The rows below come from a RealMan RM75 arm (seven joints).
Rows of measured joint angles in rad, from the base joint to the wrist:
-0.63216 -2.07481 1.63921 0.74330 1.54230 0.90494 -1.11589
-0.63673 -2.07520 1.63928 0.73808 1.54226 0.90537 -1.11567
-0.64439 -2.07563 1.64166 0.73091 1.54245 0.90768 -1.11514
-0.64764 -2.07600 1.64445 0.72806 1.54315 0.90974 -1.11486
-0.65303 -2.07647 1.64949 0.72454 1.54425 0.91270 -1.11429
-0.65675 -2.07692 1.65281 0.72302 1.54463 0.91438 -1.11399
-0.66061 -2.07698 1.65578 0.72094 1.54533 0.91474 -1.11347
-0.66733 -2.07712 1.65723 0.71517 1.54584 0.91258 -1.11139
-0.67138 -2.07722 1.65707 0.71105 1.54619 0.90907 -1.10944
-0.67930 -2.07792 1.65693 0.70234 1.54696 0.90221 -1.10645
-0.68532 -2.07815 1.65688 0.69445 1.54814 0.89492 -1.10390
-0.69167 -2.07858 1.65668 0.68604 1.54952 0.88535 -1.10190
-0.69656 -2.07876 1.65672 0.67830 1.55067 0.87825 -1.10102
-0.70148 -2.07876 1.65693 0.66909 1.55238 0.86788 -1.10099
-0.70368 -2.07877 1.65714 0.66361 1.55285 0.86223 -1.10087
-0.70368 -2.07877 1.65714 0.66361 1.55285 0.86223 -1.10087
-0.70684 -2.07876 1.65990 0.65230 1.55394 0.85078 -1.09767
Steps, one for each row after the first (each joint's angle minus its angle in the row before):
-0.00457 -0.00039 0.00007 -0.00522 -0.00004 0.00043 0.00022
-0.00766 -0.00043 0.00238 -0.00717 0.00019 0.00231 0.00053
-0.00325 -0.00037 0.00279 -0.00285 0.00070 0.00206 0.00028
-0.00539 -0.00047 0.00504 -0.00352 0.00110 0.00296 0.00057
-0.00372 -0.00045 0.00332 -0.00152 0.00038 0.00168 0.00030
-0.00386 -0.00006 0.00297 -0.00208 0.00070 0.00036 0.00052
-0.00672 -0.00014 0.00145 -0.00577 0.00051 -0.00216 0.00208
-0.00405 -0.00010 -0.00016 -0.00412 0.00035 -0.00351 0.00195
-0.00792 -0.00070 -0.00014 -0.00871 0.00077 -0.00686 0.00299
-0.00602 -0.00023 -0.00005 -0.00789 0.00118 -0.00729 0.00255
-0.00635 -0.00043 -0.00020 -0.00841 0.00138 -0.00957 0.00200
-0.00489 -0.00018 0.00004 -0.00774 0.00115 -0.00710 0.00088
-0.00492 0.00000 0.00021 -0.00921 0.00171 -0.01037 0.00003
-0.00220 -0.00001 0.00021 -0.00548 0.00047 -0.00565 0.00012
0.00000 0.00000 0.00000 0.00000 0.00000 0.00000 0.00000
-0.00316 0.00001 0.00276 -0.01131 0.00109 -0.01145 0.00320

